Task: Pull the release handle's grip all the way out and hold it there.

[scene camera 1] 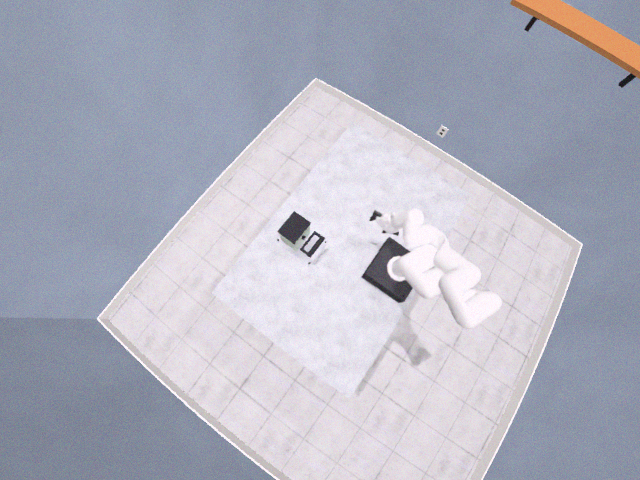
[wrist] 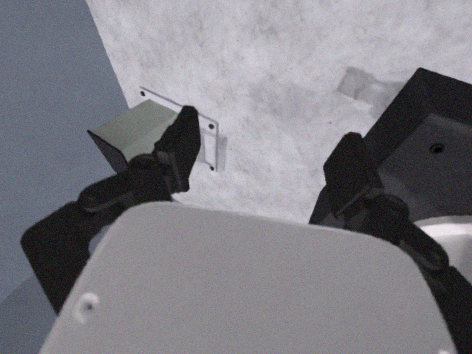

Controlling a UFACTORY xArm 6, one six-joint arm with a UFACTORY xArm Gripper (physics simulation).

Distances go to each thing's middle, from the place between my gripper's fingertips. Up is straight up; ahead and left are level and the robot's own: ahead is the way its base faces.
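Base plate [wrist: 208, 154]: my gripper 25 cm to the right of it, 29 cm short of it, 18 cm above it.
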